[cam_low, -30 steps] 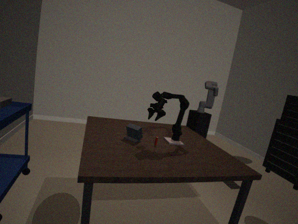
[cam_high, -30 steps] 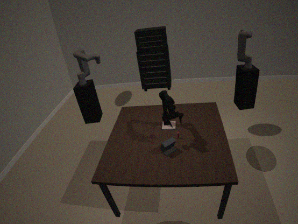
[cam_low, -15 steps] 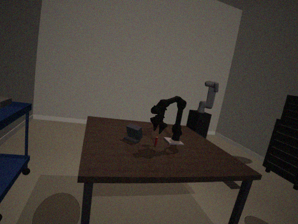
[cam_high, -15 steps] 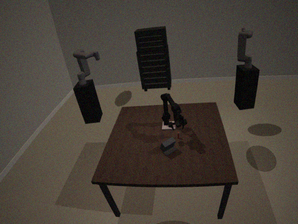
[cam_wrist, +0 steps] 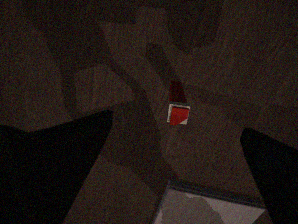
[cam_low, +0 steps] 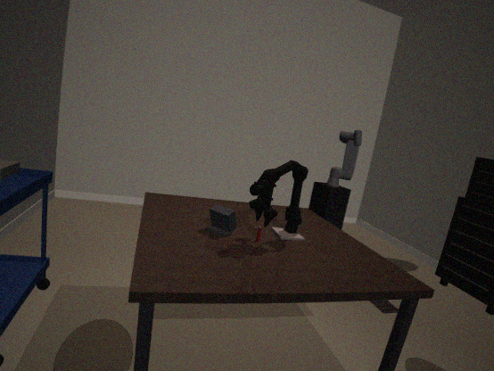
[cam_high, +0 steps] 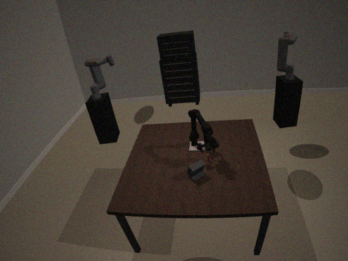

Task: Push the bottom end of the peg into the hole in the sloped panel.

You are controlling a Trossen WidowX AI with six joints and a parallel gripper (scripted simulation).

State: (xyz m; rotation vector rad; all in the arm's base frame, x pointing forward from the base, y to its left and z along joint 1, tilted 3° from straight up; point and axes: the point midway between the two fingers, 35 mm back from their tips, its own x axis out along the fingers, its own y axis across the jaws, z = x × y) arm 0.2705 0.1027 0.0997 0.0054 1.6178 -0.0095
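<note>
The red peg is 30 mm below my gripper tip. The rest, counted from my gripper tip: grey sloped panel block (160 mm ahead, 130 mm to the right, 20 mm below).
</note>
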